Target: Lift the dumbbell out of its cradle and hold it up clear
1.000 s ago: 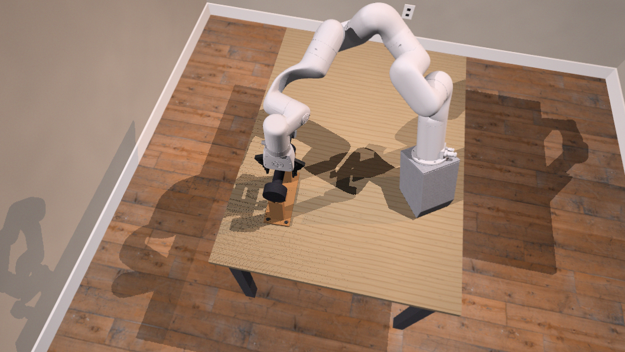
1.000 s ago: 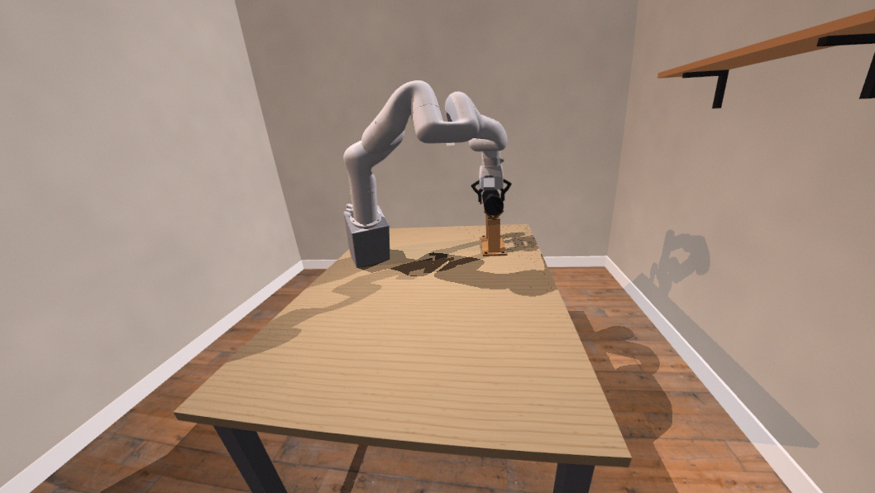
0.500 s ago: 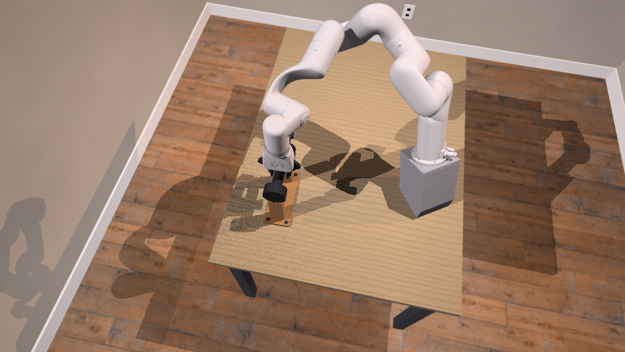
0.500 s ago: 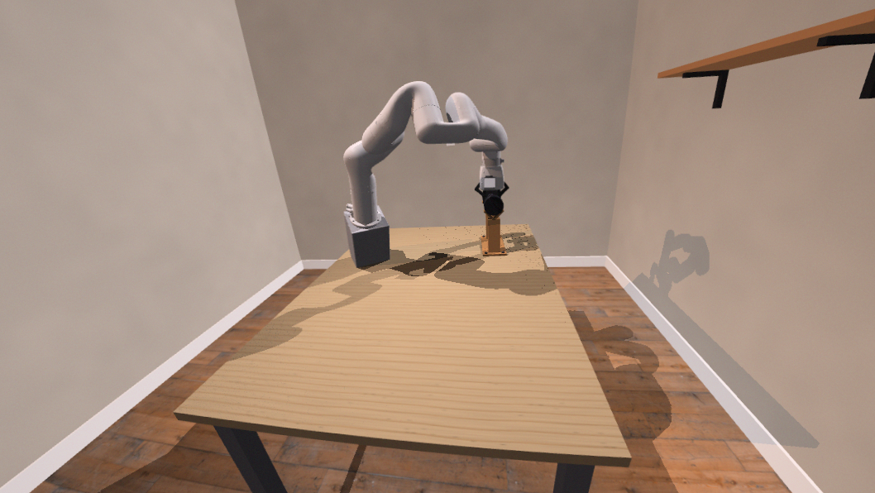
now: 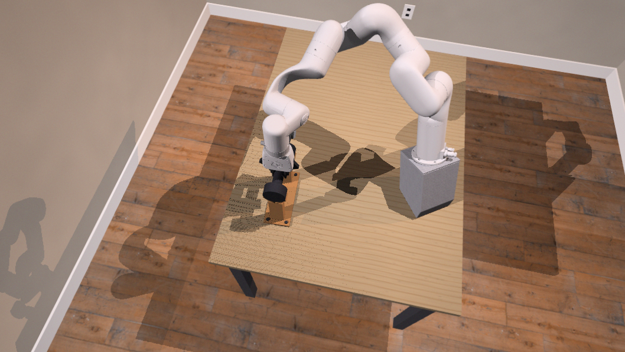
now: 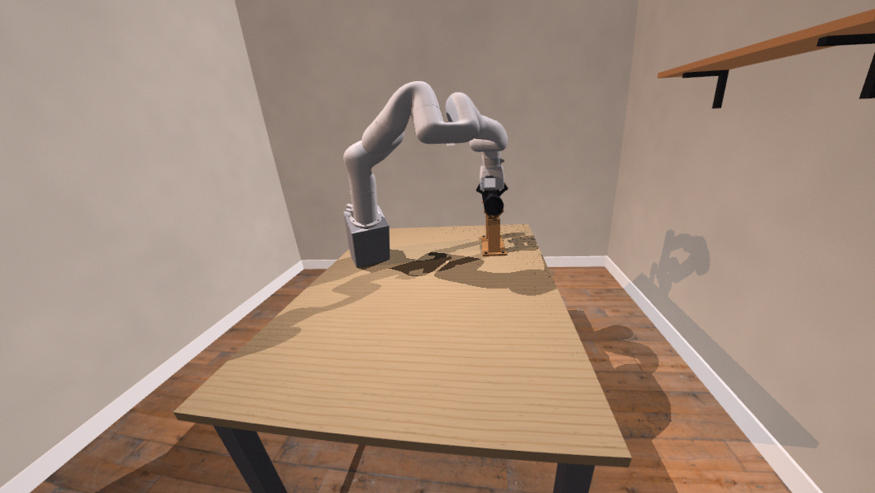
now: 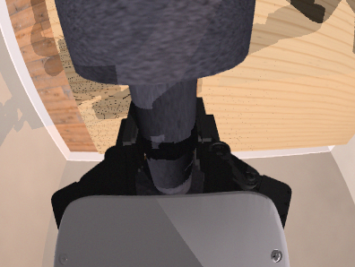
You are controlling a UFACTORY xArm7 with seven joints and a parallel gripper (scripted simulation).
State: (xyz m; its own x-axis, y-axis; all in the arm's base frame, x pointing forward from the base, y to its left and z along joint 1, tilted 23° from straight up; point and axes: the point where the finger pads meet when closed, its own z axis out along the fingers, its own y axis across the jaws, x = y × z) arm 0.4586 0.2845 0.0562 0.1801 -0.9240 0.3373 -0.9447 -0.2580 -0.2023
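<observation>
Right now my hand is right at the black dumbbell. The rest, counted from my hand: orange cradle 120 mm below.
</observation>
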